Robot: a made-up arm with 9 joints. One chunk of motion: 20 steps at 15 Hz.
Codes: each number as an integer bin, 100 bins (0 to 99) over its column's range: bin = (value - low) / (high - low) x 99, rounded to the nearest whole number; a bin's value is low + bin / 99 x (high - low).
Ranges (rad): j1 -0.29..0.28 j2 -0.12..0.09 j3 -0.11..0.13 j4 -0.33..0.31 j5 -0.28..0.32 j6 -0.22..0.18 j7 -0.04..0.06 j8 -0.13..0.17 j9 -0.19..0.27
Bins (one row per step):
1: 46 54 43 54 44 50 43 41 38
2: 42 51 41 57 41 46 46 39 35
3: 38 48 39 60 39 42 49 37 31
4: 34 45 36 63 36 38 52 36 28
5: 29 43 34 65 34 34 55 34 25
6: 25 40 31 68 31 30 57 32 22
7: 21 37 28 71 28 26 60 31 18
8: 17 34 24 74 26 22 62 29 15
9: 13 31 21 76 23 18 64 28 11
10: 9 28 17 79 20 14 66 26 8
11: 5 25 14 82 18 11 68 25 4
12: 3 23 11 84 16 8 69 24 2
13: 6 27 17 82 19 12 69 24 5
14: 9 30 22 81 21 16 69 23 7
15: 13 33 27 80 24 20 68 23 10
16: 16 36 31 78 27 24 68 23 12
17: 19 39 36 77 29 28 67 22 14
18: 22 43 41 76 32 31 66 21 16
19: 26 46 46 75 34 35 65 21 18
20: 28 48 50 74 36 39 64 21 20
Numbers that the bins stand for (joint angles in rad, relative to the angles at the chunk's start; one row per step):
1: -0.0252 -0.0055 -0.0058 0.0191 -0.0133 -0.0180 0.0034 -0.0058 -0.0134
2: -0.0482 -0.0118 -0.0106 0.0385 -0.0315 -0.0341 0.0065 -0.0118 -0.0274
3: -0.0712 -0.0182 -0.0155 0.0579 -0.0436 -0.0503 0.0095 -0.0179 -0.0460
4: -0.0942 -0.0245 -0.0227 0.0773 -0.0618 -0.0665 0.0125 -0.0209 -0.0599
5: -0.1230 -0.0288 -0.0276 0.0902 -0.0739 -0.0826 0.0156 -0.0270 -0.0738
6: -0.1461 -0.0352 -0.0348 0.1096 -0.0921 -0.0988 0.0176 -0.0330 -0.0878
7: -0.1691 -0.0415 -0.0421 0.1290 -0.1103 -0.1149 0.0206 -0.0361 -0.1064
8: -0.1921 -0.0479 -0.0518 0.1484 -0.1224 -0.1311 0.0226 -0.0421 -0.1203
9: -0.2152 -0.0542 -0.0591 0.1613 -0.1406 -0.1473 0.0246 -0.0452 -0.1389
10: -0.2382 -0.0606 -0.0688 0.1807 -0.1588 -0.1634 0.0267 -0.0512 -0.1528
11: -0.2612 -0.0670 -0.0761 0.2001 -0.1709 -0.1756 0.0287 -0.0542 -0.1714
12: -0.2727 -0.0712 -0.0833 0.2130 -0.1830 -0.1877 0.0297 -0.0573 -0.1807
13: -0.2555 -0.0627 -0.0688 0.2001 -0.1648 -0.1715 0.0297 -0.0573 -0.1668
14: -0.2382 -0.0564 -0.0567 0.1936 -0.1527 -0.1554 0.0297 -0.0603 -0.1575
15: -0.2152 -0.0500 -0.0445 0.1872 -0.1345 -0.1392 0.0287 -0.0603 -0.1435
16: -0.1979 -0.0436 -0.0348 0.1742 -0.1164 -0.1230 0.0287 -0.0603 -0.1342
17: -0.1806 -0.0373 -0.0227 0.1678 -0.1042 -0.1069 0.0277 -0.0633 -0.1249
18: -0.1633 -0.0288 -0.0106 0.1613 -0.0861 -0.0947 0.0267 -0.0664 -0.1157
19: -0.1403 -0.0224 0.0015 0.1548 -0.0739 -0.0786 0.0257 -0.0664 -0.1064
20: -0.1288 -0.0182 0.0112 0.1484 -0.0618 -0.0624 0.0246 -0.0664 -0.0971

